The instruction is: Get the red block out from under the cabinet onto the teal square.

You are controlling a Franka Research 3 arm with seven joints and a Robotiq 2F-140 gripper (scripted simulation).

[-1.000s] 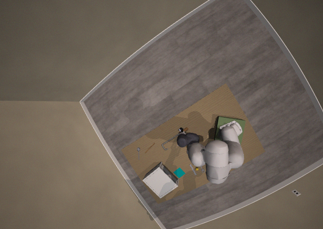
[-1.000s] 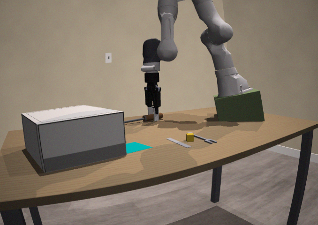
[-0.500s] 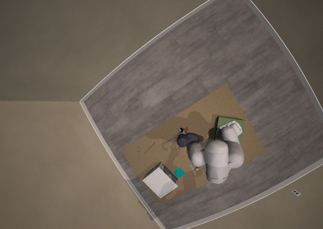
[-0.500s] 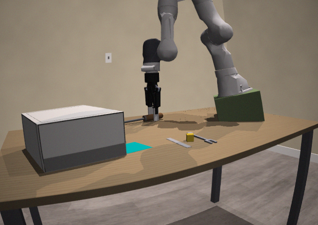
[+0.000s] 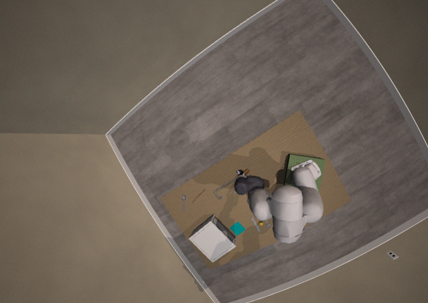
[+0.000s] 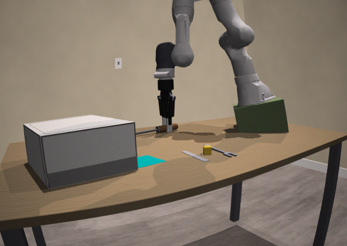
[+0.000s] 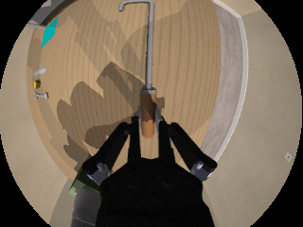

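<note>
My hand is 13 cm short of the hooked tool, 3 cm to the right of it and 2 cm above it. Round my hand: thin wooden stick 44 cm ahead, 6 cm to the right, 3 cm below; yellow cube 13 cm ahead, 45 cm to the left, 2 cm below; forked tool 8 cm ahead, 45 cm to the left, 3 cm below.
</note>
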